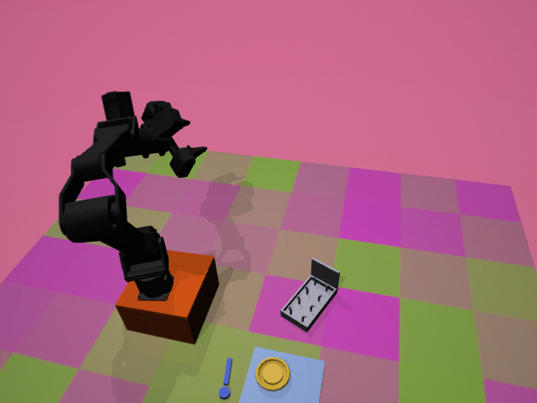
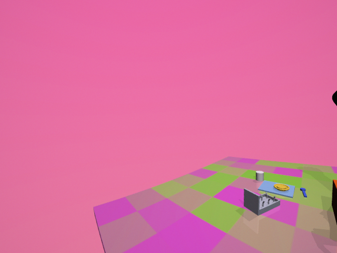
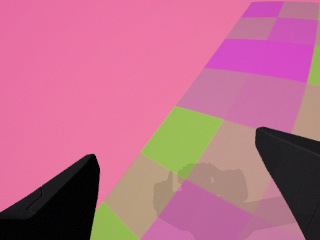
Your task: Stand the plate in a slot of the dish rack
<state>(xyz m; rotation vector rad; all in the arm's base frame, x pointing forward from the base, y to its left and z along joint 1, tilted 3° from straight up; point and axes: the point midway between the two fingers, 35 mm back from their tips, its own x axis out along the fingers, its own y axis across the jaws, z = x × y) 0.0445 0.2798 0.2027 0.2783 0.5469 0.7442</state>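
My gripper tip is 200 mm short of the yellow plate, 440 mm to the left of it and 280 mm above it. From my gripper tip the other things lie so: light blue mat (230 mm ahead, 450 mm to the right, 290 mm below); grey dish rack (280 mm ahead, 260 mm to the right, 270 mm below); blue spoon (110 mm ahead, 450 mm to the right, 290 mm below).
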